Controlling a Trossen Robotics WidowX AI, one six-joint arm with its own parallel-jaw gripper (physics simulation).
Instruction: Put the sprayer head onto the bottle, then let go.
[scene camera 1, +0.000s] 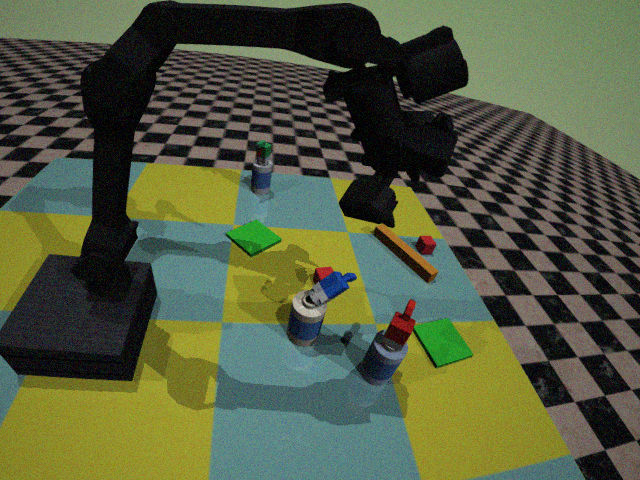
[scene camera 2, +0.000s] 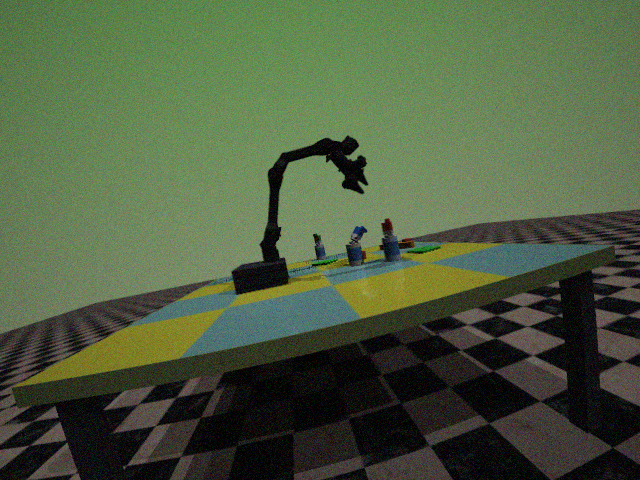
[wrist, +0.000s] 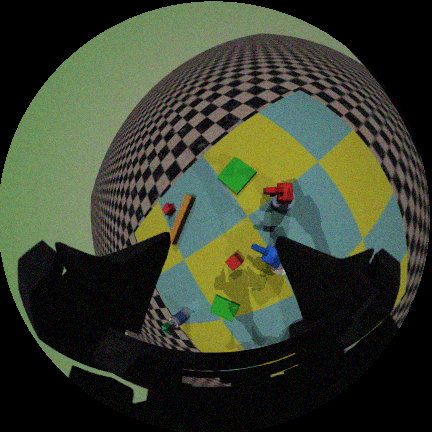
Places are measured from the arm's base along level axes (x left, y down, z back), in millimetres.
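Pixels of known places: gripper, between the fingertips: (scene camera 1: 404, 203) (scene camera 2: 365, 189) (wrist: 225, 240); arm's base, origin of its link: (scene camera 1: 109, 286) (scene camera 2: 271, 261).
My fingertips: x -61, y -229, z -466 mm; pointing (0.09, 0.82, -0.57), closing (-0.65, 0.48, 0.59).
For each thing: its top centre in the pictures, then the offset to it from my fingertips. "spot": a spot on its surface instead.
- blue sprayer head, a spot on its surface: (scene camera 1: 333, 285) (wrist: 278, 257) (scene camera 2: 357, 229) spot: dx -5, dy +169, dz +77 mm
- white bottle with a blue label, centre of its top: (scene camera 1: 310, 299) (wrist: 281, 264) (scene camera 2: 352, 241) dx +4, dy +214, dz +108 mm
- bottle with a red head, centre of its top: (scene camera 1: 409, 314) (wrist: 282, 187) (scene camera 2: 386, 218) dx -96, dy +147, dz -23 mm
- green-headed bottle, a spot on its surface: (scene camera 1: 262, 178) (wrist: 180, 318) (scene camera 2: 320, 250) spot: dx +525, dy +261, dz +148 mm
- orange bar, centre of its top: (scene camera 1: 405, 247) (wrist: 177, 219) (scene camera 2: 395, 243) dx +230, dy +288, dz -220 mm
A blue sprayer head (scene camera 1: 333, 285) (scene camera 2: 359, 231) (wrist: 269, 255) with a white lower part leans strongly to one side on top of a white bottle with a blue label (scene camera 1: 305, 326) (scene camera 2: 354, 254). The bottle stands upright. The head's lower end is at the bottle's mouth; how far it sits inside is hard to tell. In the wrist view the bottle is largely hidden by the right finger. My gripper (scene camera 1: 404, 203) (scene camera 2: 364, 188) (wrist: 225, 240) is wide open and empty, high above the table and apart from the head and the bottle.
A bottle with a red head (scene camera 1: 401, 328) (scene camera 2: 387, 225) (wrist: 285, 192) stands near the blue-headed one. A green-headed bottle (scene camera 1: 262, 178) (scene camera 2: 320, 251) (wrist: 180, 317) stands farther back. Green tiles (scene camera 1: 443, 342) (scene camera 1: 253, 237), red cubes (scene camera 1: 425, 244) (scene camera 1: 324, 272) and an orange bar (scene camera 1: 405, 253) (wrist: 183, 219) lie around.
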